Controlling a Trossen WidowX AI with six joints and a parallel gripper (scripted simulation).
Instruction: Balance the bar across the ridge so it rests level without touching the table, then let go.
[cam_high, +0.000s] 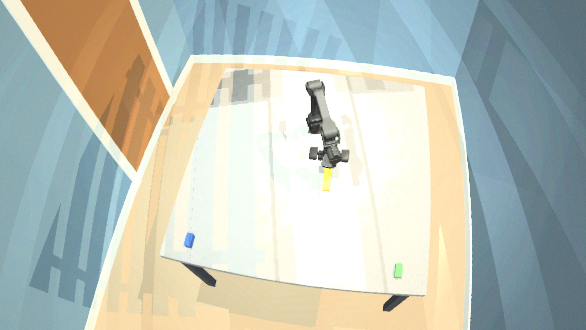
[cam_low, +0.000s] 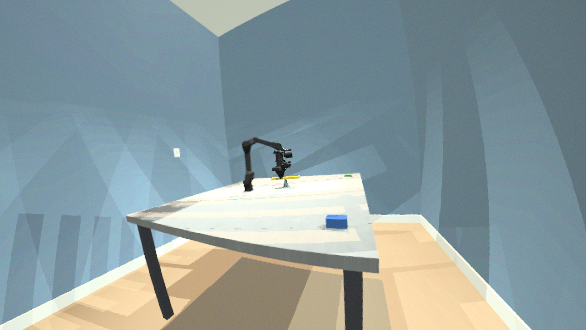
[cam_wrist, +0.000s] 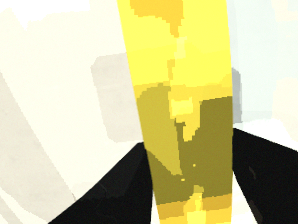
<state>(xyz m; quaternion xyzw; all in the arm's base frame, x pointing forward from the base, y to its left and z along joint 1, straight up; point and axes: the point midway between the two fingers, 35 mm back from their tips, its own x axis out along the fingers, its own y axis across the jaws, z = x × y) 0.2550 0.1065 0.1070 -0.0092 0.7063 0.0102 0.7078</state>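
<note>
Now: gripper tip 30 mm short of the yellow bar. The rest, counted from my gripper tip: green block 480 mm ahead, 390 mm to the left, 60 mm below; blue block 610 mm to the right, 480 mm ahead, 60 mm below.
</note>
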